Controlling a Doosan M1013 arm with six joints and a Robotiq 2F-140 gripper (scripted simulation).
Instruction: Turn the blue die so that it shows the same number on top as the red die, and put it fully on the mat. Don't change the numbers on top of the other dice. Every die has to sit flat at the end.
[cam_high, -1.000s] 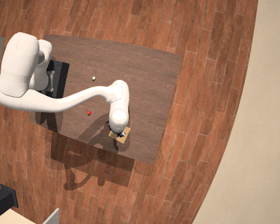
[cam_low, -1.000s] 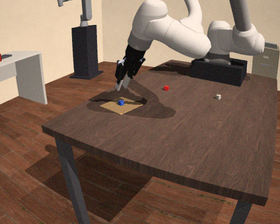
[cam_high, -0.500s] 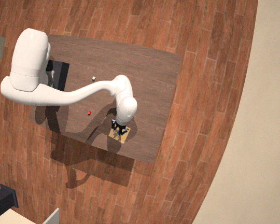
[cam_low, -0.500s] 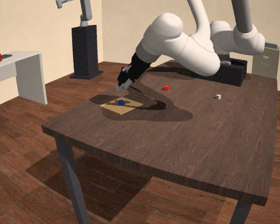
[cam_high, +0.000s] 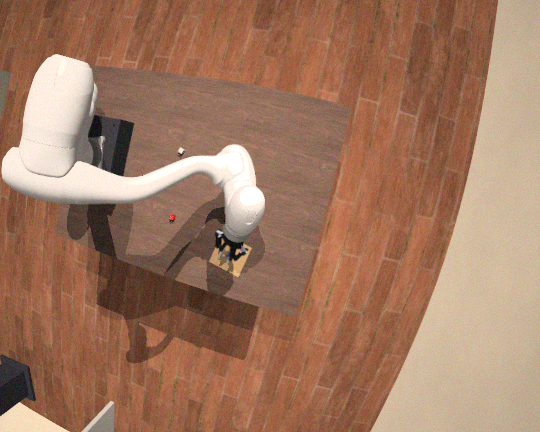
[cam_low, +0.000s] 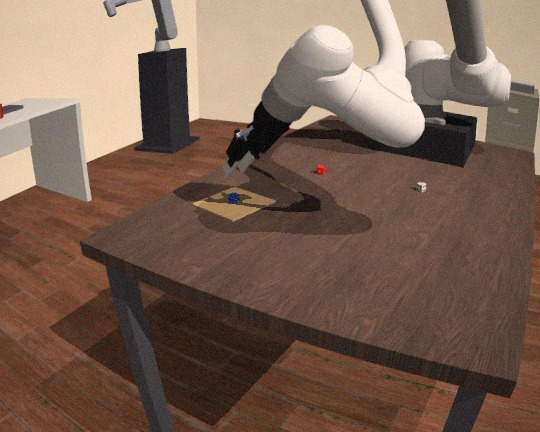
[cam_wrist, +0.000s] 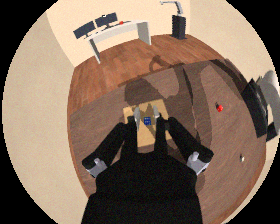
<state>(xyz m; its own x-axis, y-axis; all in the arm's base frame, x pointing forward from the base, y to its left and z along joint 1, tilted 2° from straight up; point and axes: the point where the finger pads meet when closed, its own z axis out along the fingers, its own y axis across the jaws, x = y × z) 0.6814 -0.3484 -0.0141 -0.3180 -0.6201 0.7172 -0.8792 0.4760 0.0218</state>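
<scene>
Now: the blue die 90 mm below my hand, 20 mm to the right of it and 10 mm behind it. From my hand the other things lie so: white die (390 mm to the left, 260 mm behind, 100 mm below); tan mat (100 mm below, 20 mm to the right, 10 mm behind); red die (280 mm behind, 110 mm to the left, 100 mm below).
</scene>
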